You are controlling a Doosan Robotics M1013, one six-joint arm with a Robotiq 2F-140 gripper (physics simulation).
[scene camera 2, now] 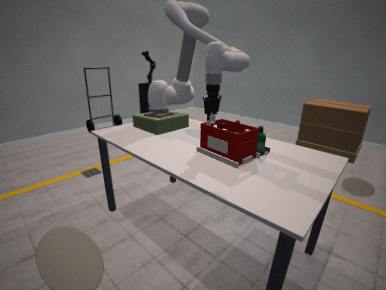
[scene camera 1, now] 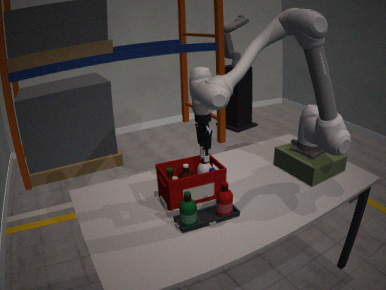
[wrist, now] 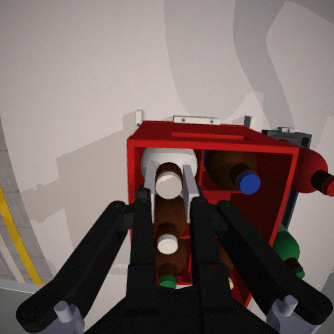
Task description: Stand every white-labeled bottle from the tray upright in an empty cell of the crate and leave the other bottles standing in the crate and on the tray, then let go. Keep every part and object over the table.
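Places are measured from the arm's base along level axes (x ahead, y left, z up), in centimetres.
Pixels of known places: gripper, fingertip midpoint: [scene camera 2: 210,125] [scene camera 1: 204,160] [wrist: 168,175]; arm's base, origin of the base link: [scene camera 2: 159,115] [scene camera 1: 308,150].
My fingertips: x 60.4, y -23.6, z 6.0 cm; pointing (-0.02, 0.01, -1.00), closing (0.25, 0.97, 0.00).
For each thing: its top centre in the pictures, then the offset to it from my fingertips. "spot": a spot on its surface instead. Level surfaces: height alone.
- white bottle, middle of its top: [wrist: 170,187] [scene camera 1: 204,156] dx +0.3, dy +0.1, dz +2.2 cm
- red crate, middle of its top: [wrist: 253,245] [scene camera 1: 196,172] [scene camera 2: 235,123] dx +12.0, dy +8.4, dz +1.0 cm
- blue cap, middle of its top: [wrist: 249,184] [scene camera 1: 212,169] dx +3.5, dy +9.0, dz -0.2 cm
- white cap, middle of its top: [wrist: 167,246] [scene camera 1: 185,164] dx +9.7, dy -2.5, dz -0.2 cm
- green cap, middle of its top: [wrist: 167,285] [scene camera 1: 169,168] dx +17.5, dy -4.4, dz -0.2 cm
- dark tray, surface spot: [scene camera 1: 207,217] spot: dx +15.8, dy +19.7, dz -16.0 cm
- green bottle, middle of its top: [wrist: 298,276] [scene camera 1: 187,192] [scene camera 2: 261,126] dx +24.5, dy +17.4, dz -0.5 cm
- red bottle, middle of its top: [scene camera 1: 224,183] dx +8.0, dy +21.9, dz -0.5 cm
- pale table, its level: dz -16.5 cm
- cream cap, middle of its top: [wrist: 224,287] [scene camera 1: 174,177] dx +20.8, dy +4.1, dz -0.2 cm
My gripper [scene camera 1: 204,158] [scene camera 2: 211,121] [wrist: 168,175] points down, shut on the neck of the white bottle [scene camera 1: 203,169] [wrist: 150,159]. That bottle is upright in a corner cell of the red crate [scene camera 1: 166,192] [scene camera 2: 245,148] [wrist: 210,145], its shoulder near rim height; its base is hidden. Crate bottles include one with a blue cap [scene camera 1: 212,170] [wrist: 249,183], one with a white cap [scene camera 1: 186,167] [wrist: 167,244] and one with a green cap [scene camera 1: 169,170] [wrist: 168,281]. The dark tray [scene camera 1: 207,217] holds a green bottle [scene camera 1: 188,211] [scene camera 2: 261,140] [wrist: 286,243] and a red bottle [scene camera 1: 224,201] [wrist: 307,171], both standing.
The tray stands beside the crate on the pale table [scene camera 1: 130,250] [scene camera 2: 170,157]. The arm's green base block [scene camera 1: 310,165] [scene camera 2: 160,123] is at the table's far end. A cream cap [scene camera 1: 174,178] [wrist: 231,283] shows in the crate. The crate walls stand close around the held bottle.
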